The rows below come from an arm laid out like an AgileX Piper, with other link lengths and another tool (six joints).
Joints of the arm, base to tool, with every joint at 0 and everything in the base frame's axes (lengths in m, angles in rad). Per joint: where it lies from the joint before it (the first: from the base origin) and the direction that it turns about. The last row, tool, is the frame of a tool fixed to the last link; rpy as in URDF.
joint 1: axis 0 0 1 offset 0 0 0.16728
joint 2: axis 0 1 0 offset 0 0 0
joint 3: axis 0 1 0 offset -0.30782 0 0.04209
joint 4: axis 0.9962 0 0.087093 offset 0.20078 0 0.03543
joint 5: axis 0 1 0 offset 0 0 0
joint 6: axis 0.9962 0 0.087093 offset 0.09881 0 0.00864
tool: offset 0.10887 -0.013 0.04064 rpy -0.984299 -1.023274 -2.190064
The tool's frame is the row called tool.
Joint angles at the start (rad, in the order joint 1, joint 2, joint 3, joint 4, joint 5, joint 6):
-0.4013, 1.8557, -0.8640, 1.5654, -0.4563, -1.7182
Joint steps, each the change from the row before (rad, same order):
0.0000, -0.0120, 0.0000, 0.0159, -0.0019, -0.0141
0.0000, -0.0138, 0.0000, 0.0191, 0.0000, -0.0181
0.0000, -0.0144, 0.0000, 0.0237, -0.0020, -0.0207
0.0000, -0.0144, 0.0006, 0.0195, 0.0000, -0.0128
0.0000, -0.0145, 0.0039, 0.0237, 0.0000, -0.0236
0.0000, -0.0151, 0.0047, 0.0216, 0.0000, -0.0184
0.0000, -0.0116, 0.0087, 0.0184, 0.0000, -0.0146
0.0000, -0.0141, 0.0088, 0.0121, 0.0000, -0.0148
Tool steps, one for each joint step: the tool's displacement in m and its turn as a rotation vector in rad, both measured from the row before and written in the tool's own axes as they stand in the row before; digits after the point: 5 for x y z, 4 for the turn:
0.00269, 0.00161, -0.00276, -0.0019, 0.0041, 0.0052
0.00285, 0.00138, -0.00320, 0.0002, 0.0037, 0.0053
0.00269, 0.00195, -0.00337, -0.0023, 0.0027, 0.0066
0.00269, 0.00161, -0.00338, -0.0008, 0.0034, 0.0109
0.00104, 0.00174, -0.00356, 0.0001, -0.0012, 0.0024
0.00105, 0.00188, -0.00371, -0.0003, -0.0005, 0.0056
-0.00133, 0.00199, -0.00302, -0.0014, -0.0056, 0.0029
-0.00007, 0.00184, -0.00353, 0.0010, -0.0008, -0.0014

